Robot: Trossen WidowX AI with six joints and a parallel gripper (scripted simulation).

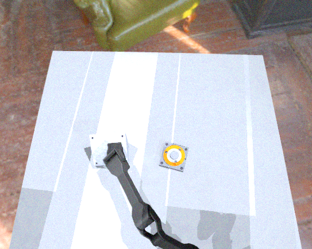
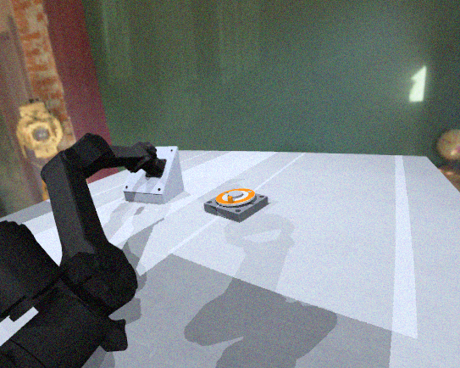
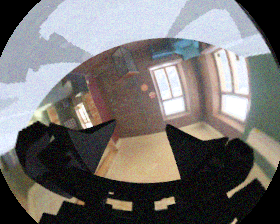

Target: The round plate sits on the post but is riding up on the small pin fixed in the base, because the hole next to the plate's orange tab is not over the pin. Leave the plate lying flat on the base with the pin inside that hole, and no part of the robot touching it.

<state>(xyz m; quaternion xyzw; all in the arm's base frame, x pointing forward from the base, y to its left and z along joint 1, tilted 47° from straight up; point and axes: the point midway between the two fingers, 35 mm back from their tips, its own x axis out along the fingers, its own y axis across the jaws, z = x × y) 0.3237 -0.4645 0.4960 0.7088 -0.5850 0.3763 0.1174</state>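
The square grey base is 50 mm behind my gripper tip, 680 mm to the left of it and 80 mm below it.
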